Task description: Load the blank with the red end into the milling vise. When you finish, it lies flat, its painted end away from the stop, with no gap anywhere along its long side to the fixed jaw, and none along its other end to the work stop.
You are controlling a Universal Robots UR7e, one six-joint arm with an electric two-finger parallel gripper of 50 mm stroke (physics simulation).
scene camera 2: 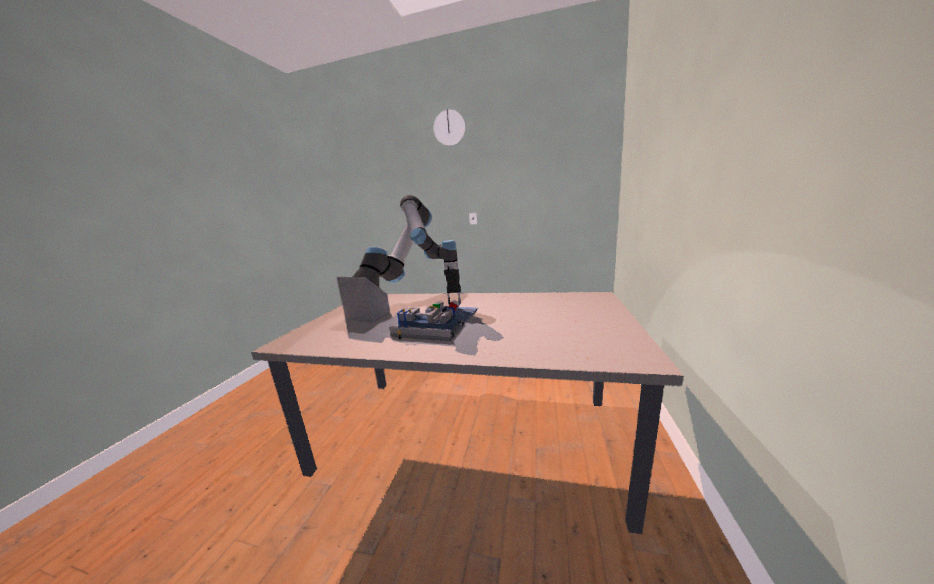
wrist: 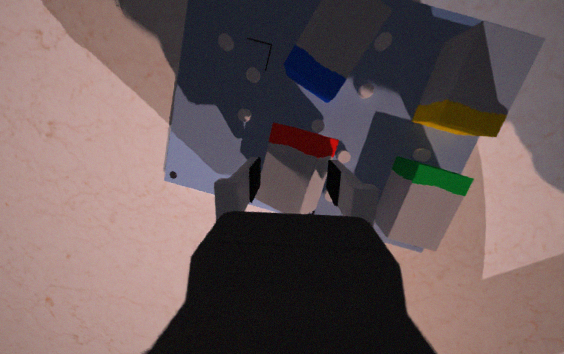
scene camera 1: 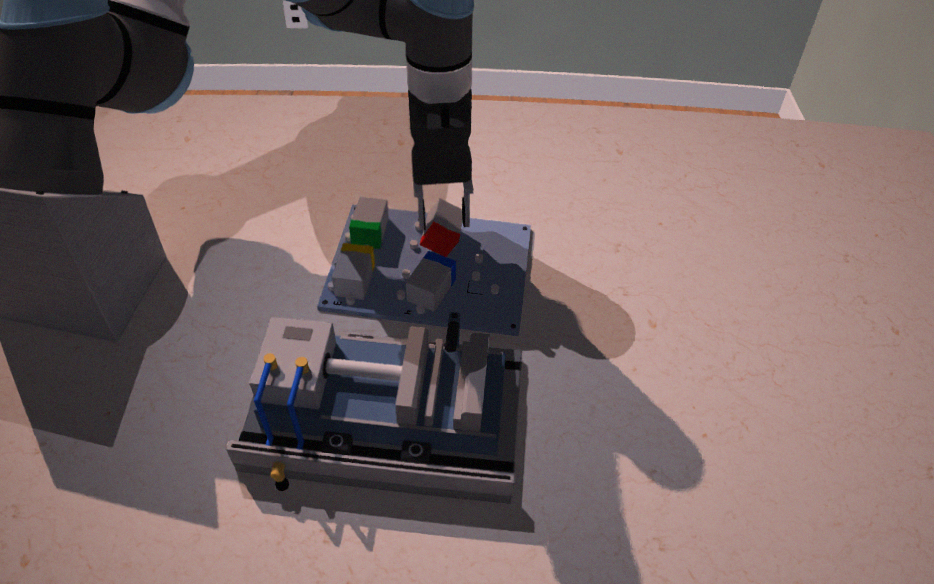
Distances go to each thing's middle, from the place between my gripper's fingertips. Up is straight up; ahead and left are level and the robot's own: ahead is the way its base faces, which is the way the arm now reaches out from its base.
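The blank with red end (scene camera 1: 444,221) is 10 mm below my hand, and going by their middles, it's the nearest to my hand of the things named here. There's a green-ended blank (scene camera 1: 369,221) that's 100 mm behind my hand, 20 mm to the left of it and 10 mm below it. The blue-grey fixture plate (scene camera 1: 504,246) is 40 mm to the right of my hand, 20 mm behind it and 30 mm below it, while the yellow-ended blank (wrist: 478,73) is 120 mm behind my hand, 70 mm to the right of it and 10 mm below it.
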